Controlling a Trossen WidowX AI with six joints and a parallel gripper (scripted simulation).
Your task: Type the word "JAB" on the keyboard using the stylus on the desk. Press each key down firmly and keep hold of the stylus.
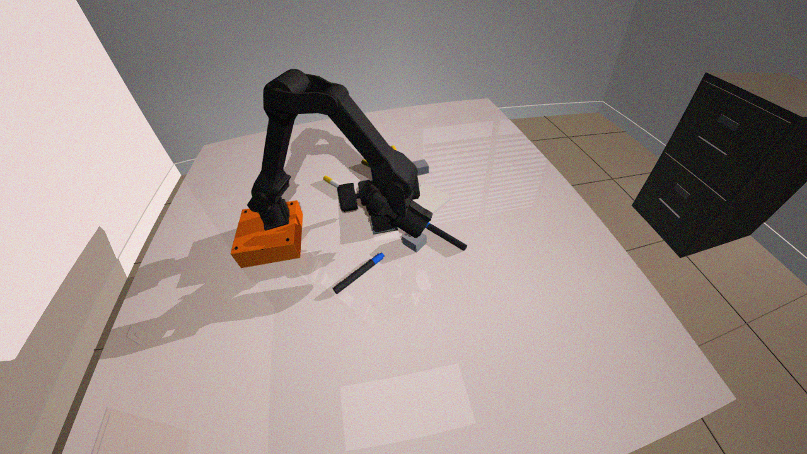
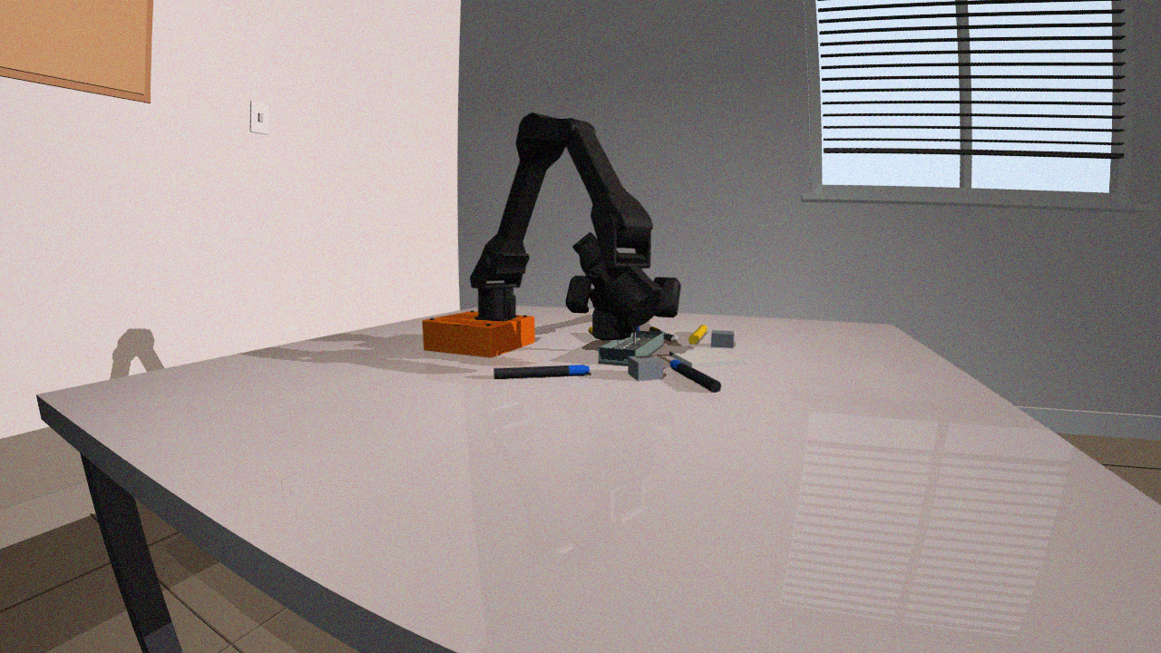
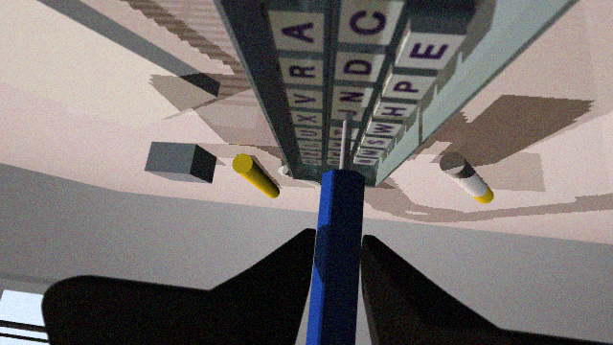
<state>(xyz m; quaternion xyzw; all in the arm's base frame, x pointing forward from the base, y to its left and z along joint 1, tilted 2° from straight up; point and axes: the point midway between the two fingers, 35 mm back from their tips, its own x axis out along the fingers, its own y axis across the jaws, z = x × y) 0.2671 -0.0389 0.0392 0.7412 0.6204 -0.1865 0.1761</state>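
Right now my gripper tip is 160 mm to the left of the grey cube, 60 mm above it and 40 mm short of it. Round my gripper tip: yellow marker 180 mm to the left, 120 mm ahead, 60 mm below; white pad 130 mm ahead, 70 mm below, 30 mm to the right; stylus 10 mm below.
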